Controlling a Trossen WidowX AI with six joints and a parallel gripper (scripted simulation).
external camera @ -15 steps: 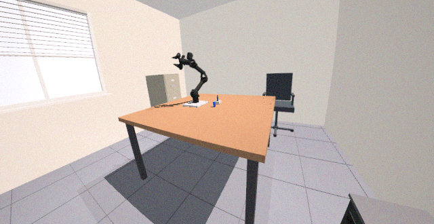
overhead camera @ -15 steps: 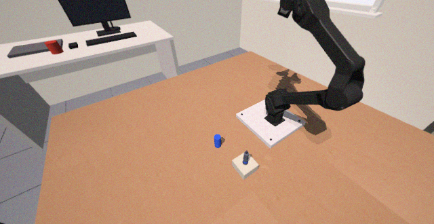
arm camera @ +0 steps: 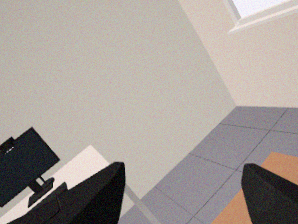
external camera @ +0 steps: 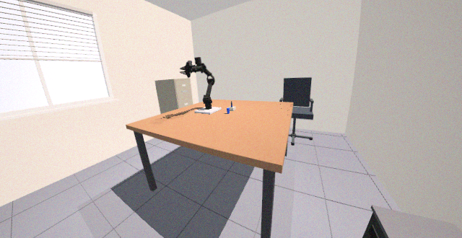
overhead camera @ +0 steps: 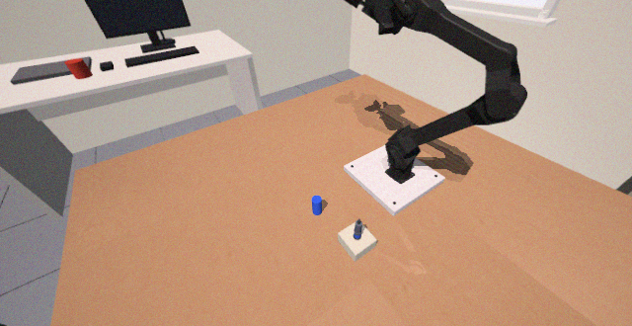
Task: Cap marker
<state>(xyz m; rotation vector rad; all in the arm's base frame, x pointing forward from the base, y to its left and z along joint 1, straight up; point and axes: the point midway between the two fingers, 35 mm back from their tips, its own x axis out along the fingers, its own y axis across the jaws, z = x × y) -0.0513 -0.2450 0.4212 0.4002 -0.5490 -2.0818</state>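
Right now the blue cap is 350 mm ahead of my gripper tip, 230 mm to the left of it and 410 mm below it. From my gripper tip the other things lie so: holder block: 320 mm ahead, 360 mm to the left, 420 mm below.
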